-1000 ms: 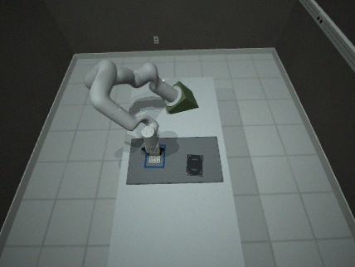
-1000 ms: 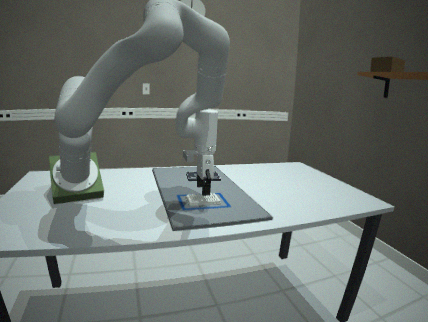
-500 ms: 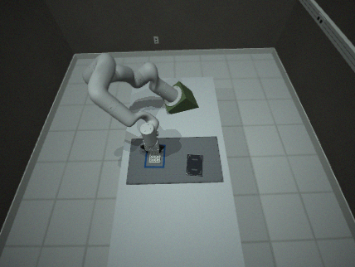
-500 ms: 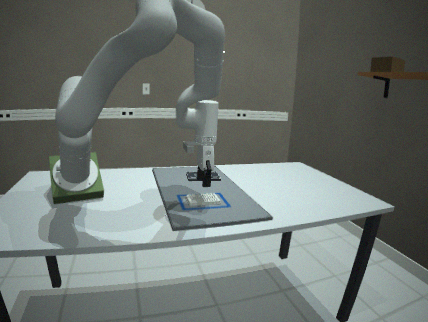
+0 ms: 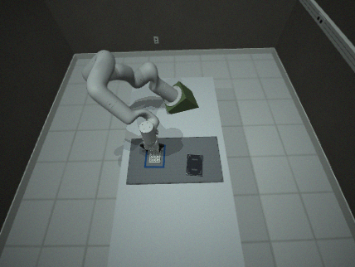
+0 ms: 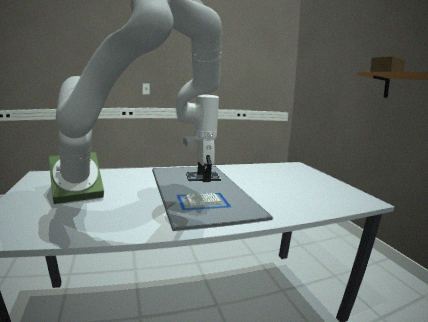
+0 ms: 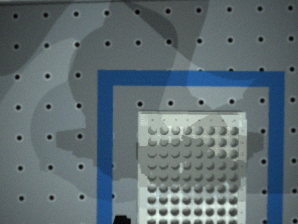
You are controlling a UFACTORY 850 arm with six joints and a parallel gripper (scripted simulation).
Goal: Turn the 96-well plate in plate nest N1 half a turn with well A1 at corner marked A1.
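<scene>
My hand is 10 cm above the white 96-well plate. From my hand the other things lie so: dark plate nest N1: 12 cm ahead, 29 cm to the left, 10 cm below.
</scene>
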